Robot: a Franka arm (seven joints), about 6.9 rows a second.
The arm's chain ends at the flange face. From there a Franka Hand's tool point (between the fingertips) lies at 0.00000 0.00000 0.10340 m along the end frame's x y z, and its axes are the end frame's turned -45 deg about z.
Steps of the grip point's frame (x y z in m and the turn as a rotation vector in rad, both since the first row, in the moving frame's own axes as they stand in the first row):
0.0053, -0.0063, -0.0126, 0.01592, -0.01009, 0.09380
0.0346, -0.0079, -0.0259, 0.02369, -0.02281, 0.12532
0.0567, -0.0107, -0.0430, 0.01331, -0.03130, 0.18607
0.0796, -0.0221, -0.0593, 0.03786, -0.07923, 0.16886
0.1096, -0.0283, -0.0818, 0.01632, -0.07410, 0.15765
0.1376, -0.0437, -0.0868, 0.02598, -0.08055, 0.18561
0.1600, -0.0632, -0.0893, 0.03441, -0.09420, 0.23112
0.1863, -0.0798, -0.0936, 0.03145, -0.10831, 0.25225
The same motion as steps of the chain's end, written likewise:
0.0012, -0.0077, -0.0126, 0.00412, -0.01839, 0.09380
0.0223, -0.0298, -0.0258, 0.00062, -0.03288, 0.12532
0.0359, -0.0487, -0.0429, -0.01272, -0.03154, 0.18607
0.0494, -0.0742, -0.0589, -0.02925, -0.08280, 0.16886
0.0644, -0.1012, -0.0815, -0.04086, -0.06394, 0.15765
0.0745, -0.1314, -0.0864, -0.03859, -0.07533, 0.18561
0.0783, -0.1611, -0.0888, -0.04228, -0.09094, 0.23112
0.0861, -0.1924, -0.0929, -0.05435, -0.09883, 0.25225

